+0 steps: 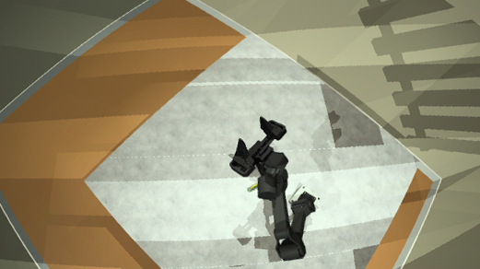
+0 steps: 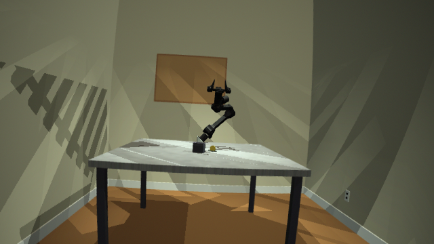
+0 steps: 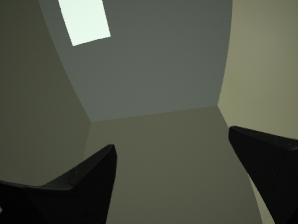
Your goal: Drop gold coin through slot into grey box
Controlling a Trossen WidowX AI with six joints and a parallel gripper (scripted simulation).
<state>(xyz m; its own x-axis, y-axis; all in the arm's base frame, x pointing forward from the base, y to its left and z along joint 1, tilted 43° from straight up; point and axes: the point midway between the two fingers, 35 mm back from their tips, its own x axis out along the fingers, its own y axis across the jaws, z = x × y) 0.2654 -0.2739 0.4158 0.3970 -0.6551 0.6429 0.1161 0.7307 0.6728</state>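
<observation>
Right now my gripper tip is 55 cm above the gold coin, 8 cm past it and 1 cm to the left of it.
</observation>
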